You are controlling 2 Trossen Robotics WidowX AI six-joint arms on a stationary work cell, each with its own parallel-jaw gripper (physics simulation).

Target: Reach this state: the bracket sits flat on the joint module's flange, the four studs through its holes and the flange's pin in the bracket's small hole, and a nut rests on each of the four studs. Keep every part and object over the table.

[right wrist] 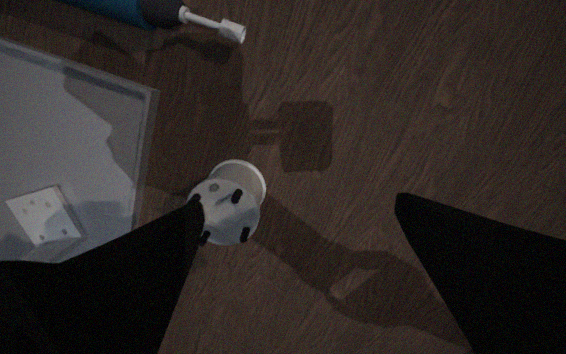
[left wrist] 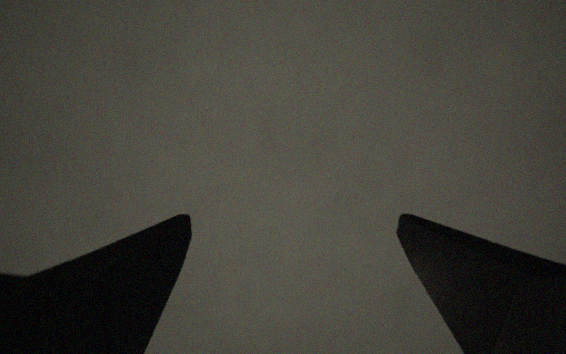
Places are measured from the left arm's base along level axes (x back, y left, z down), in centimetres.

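Pixels of known places: left gripper, fingertip midpoint: (left wrist: 296, 224); right gripper, fingertip midpoint: (right wrist: 299, 206).
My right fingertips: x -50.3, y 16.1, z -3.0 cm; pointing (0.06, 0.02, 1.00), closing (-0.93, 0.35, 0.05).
Behind a point stands the place of what it marks.
The joint module (right wrist: 227, 215) @(x -46.4, y 9.2, z 5.7 cm) stands on the table in the right wrist view, left of centre, with its round pale flange facing up. Dark studs stand up from the flange, and no bracket is on it. The bracket (right wrist: 44, 216) @(x -25.8, y -0.7, z 9.4 cm), a pale plate with several small holes, lies in the grey tray at the left. My right gripper (right wrist: 299, 206) @(x -50.3, y 16.1, z -3.0 cm) is open and empty above the table; its left finger overlaps the module's left edge in the view. My left gripper (left wrist: 296, 224) @(x -15.7, y 30.7, z -25.6 cm) is open and empty before a plain grey surface. Nuts do not show in either view.
The grey tray (right wrist: 150, 115) @(x -36.2, y 14.4, z 10.0 cm) fills the left side of the right wrist view. A blue and dark driver tool (right wrist: 160, 12) @(x -36.9, y 23.0, z 7.7 cm) with a pale socket tip lies beyond it at the upper left. Arm shadows fall across the wooden table (right wrist: 450, 125) @(x -64.1, y 22.8, z 11.0 cm).
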